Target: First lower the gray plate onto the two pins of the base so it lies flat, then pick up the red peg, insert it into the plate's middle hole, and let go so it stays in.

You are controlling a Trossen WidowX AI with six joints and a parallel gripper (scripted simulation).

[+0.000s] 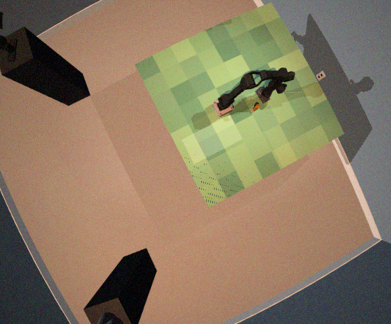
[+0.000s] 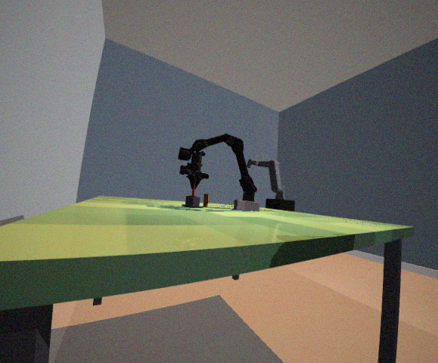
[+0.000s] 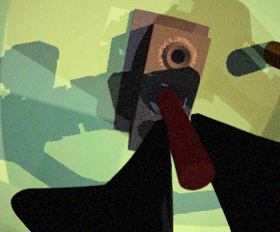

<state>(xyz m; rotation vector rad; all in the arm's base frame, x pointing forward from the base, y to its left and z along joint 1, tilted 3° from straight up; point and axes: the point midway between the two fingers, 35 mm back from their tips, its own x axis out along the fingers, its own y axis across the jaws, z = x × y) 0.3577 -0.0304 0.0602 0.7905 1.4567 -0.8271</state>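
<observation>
My gripper tip is now right at the red peg. Also, from my gripper tip: gray base (90 mm below); then gray plate (50 mm below); then orange cylinder (110 mm behind, 80 mm to the right, 60 mm below).
</observation>
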